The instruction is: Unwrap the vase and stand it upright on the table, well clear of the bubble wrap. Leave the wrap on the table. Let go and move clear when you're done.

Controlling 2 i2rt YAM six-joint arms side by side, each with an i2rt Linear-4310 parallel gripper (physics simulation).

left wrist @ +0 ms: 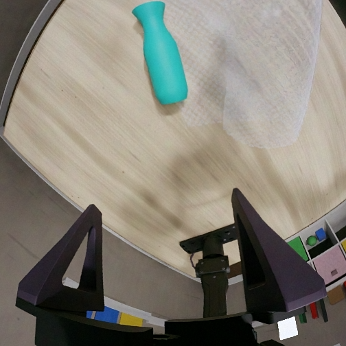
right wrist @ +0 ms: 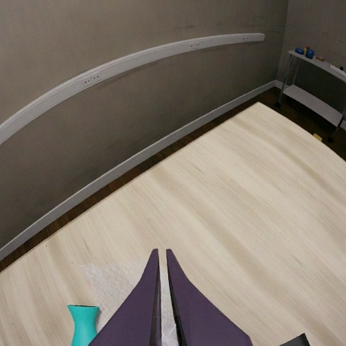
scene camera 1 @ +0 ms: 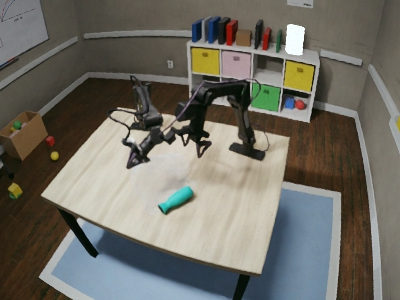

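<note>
The turquoise vase lies uncovered on its side along the near edge of the spread bubble wrap, its narrow neck toward the lower left in the scene view. Whether it rests partly on the wrap is hard to tell. My right gripper is shut at the wrap's far left corner, with whitish wrap showing between the fingers. My left gripper is open and empty, above the table behind the wrap and vase.
The wooden table has its near edge beyond the vase. The left arm's base stands at the table's back right. A shelf unit stands behind the table, and a cardboard box sits on the floor at left.
</note>
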